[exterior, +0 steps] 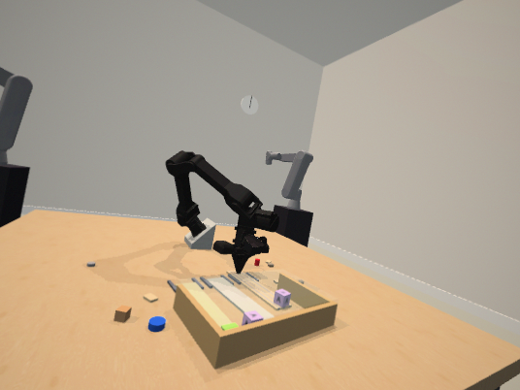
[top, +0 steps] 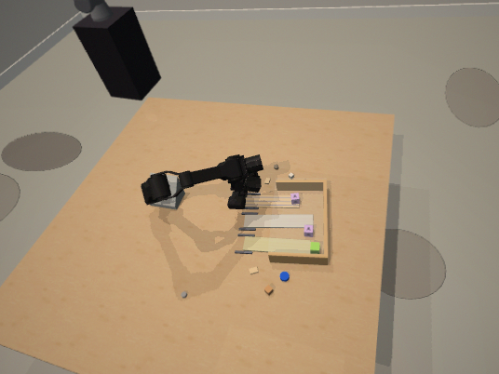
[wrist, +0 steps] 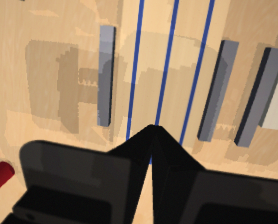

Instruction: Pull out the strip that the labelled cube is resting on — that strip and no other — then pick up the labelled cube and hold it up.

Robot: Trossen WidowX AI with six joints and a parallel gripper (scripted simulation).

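The blue-lined strip is 9 cm ahead of my gripper tip and 2 cm to the left of it. Round my gripper tip: red piece: 11 cm to the left, 10 cm behind, 1 cm above; blue disc: 25 cm to the right, 25 cm ahead; white piece: 17 cm to the left, 14 cm ahead.
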